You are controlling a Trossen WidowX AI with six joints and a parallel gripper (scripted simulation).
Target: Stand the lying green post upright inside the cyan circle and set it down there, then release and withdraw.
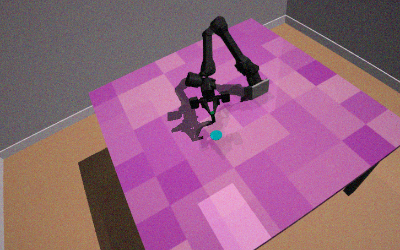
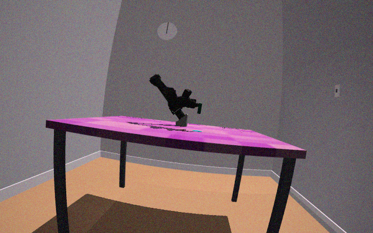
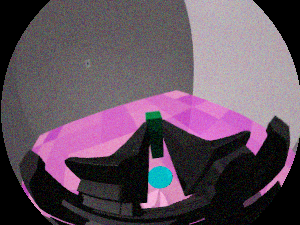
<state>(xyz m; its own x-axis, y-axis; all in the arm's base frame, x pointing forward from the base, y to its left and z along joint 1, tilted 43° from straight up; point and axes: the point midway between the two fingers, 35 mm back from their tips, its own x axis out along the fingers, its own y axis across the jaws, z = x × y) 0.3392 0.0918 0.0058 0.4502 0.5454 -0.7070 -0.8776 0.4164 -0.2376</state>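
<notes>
The cyan circle is 16 cm below my gripper tip. From my gripper tip the other things lie so: green post: 2 cm below.
</notes>
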